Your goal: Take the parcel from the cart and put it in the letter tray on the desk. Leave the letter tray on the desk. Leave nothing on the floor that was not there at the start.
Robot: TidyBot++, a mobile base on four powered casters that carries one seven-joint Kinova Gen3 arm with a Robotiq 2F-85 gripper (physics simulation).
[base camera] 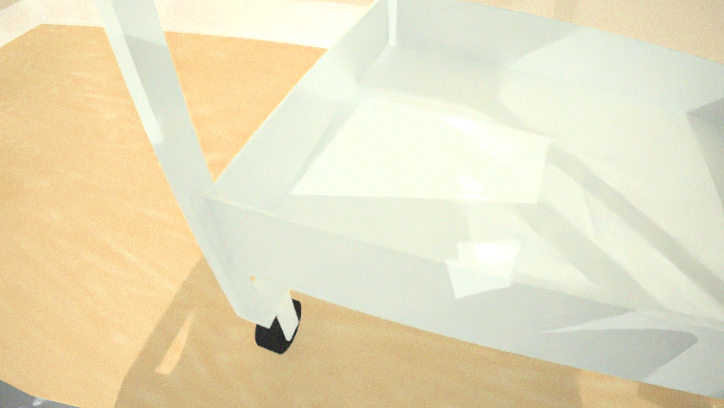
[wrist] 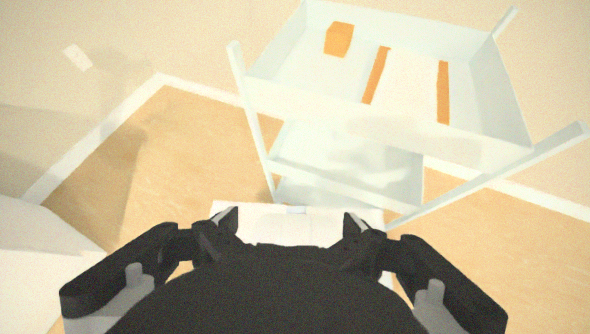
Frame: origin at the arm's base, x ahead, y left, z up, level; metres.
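Seen in the pictures: gripper, fingertip midpoint: [wrist: 290, 220].
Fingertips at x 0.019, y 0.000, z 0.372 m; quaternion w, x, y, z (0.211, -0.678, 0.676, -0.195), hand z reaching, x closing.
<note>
Pixels of each thing's top centre, then the offset from my fingertips to it. "spot": a spot on its surface instead.
- small orange block at its top centre: [wrist: 340, 28] 0.443 m ahead, 0.082 m right, 0.056 m down
- black caster at a spot on its surface: [base camera: 278, 329] spot: 0.233 m ahead, 0.080 m left, 0.723 m down
- white flat-topped piece at a spot on its surface: [wrist: 40, 285] spot: 0.162 m back, 0.862 m left, 0.544 m down
- cart's slanted post at a spot on its surface: [base camera: 177, 126] spot: 0.235 m ahead, 0.094 m left, 0.523 m down
The white cart [base camera: 354, 263] [wrist: 310, 100] stands ahead. In the wrist view its top tray holds a small orange block [wrist: 339, 39] at the left, which looks like the parcel, and two thin orange strips, one in the middle [wrist: 376, 75] and one at the right [wrist: 443, 92]. My gripper [wrist: 290, 220] is open and empty, with the cart's top tray beyond its fingertips in the view. The base camera shows a low tray of the cart close up, with one black caster [base camera: 278, 329]. The letter tray does not show in either view.
A white flat-topped piece [wrist: 40, 285], possibly the desk, is at the lower left of the wrist view. The white robot base [wrist: 270, 230] shows behind the fingers. Walls with a white baseboard [wrist: 200, 90] run behind the cart. The cart's slanted post [base camera: 177, 126] stands at left.
</note>
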